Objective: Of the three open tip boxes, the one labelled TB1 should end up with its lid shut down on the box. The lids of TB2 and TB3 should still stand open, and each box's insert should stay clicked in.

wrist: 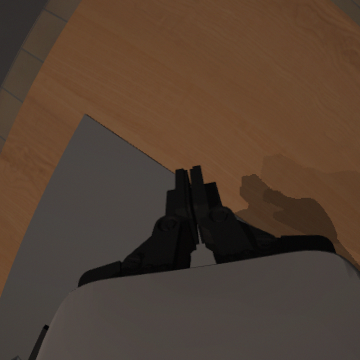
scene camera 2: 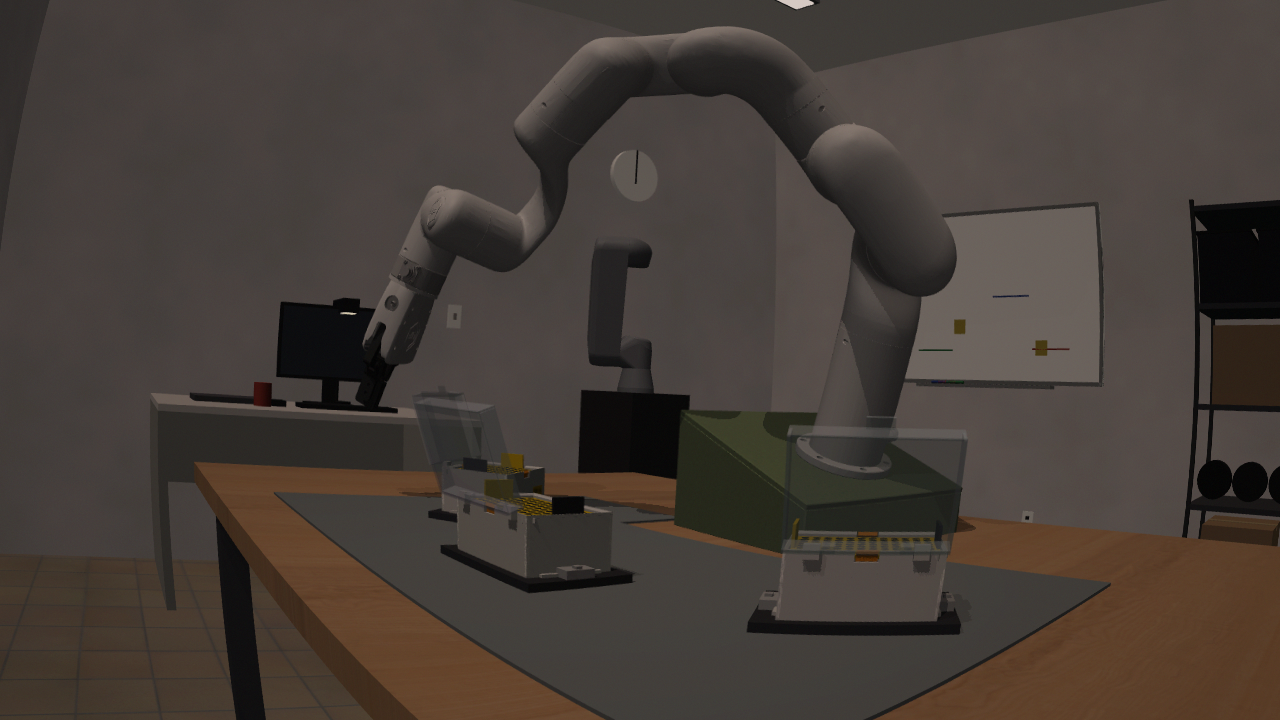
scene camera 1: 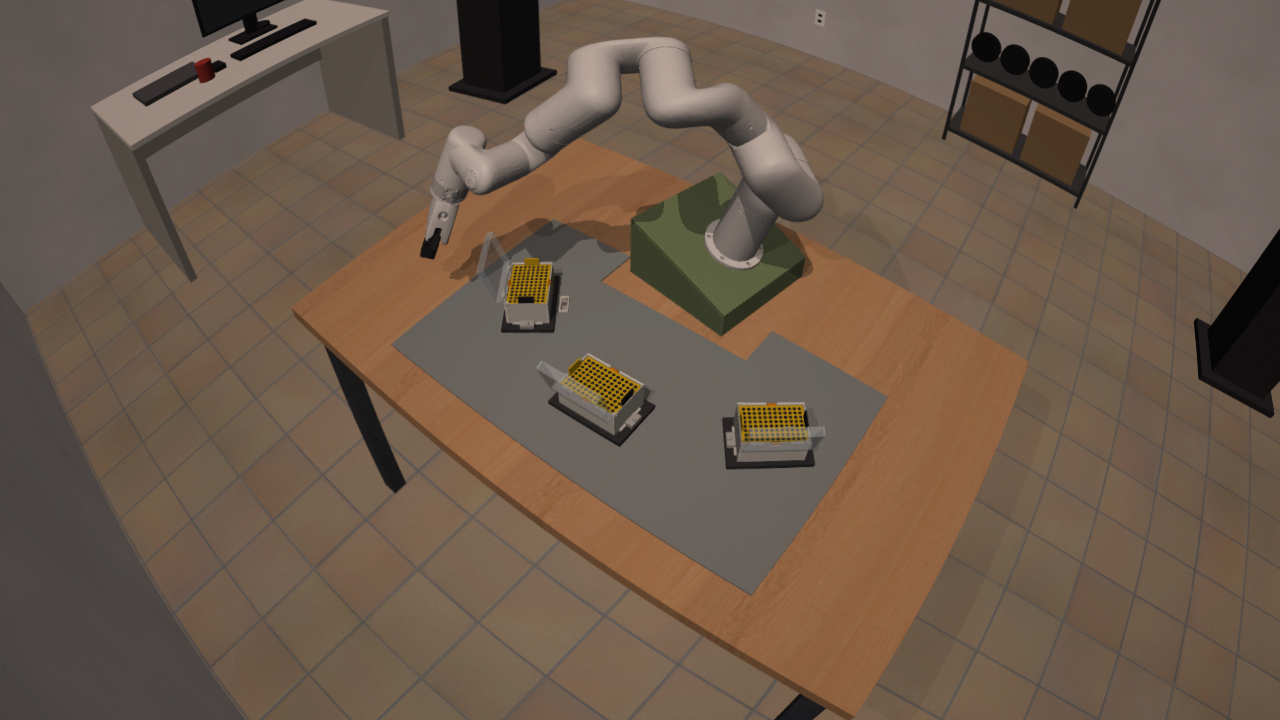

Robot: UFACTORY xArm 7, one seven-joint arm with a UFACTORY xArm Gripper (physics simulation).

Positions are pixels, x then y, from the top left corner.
Scene:
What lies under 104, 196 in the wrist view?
A grey mat.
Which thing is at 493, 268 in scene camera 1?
A clear lid.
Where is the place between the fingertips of my gripper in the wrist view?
191, 185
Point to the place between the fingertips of my gripper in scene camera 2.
365, 404

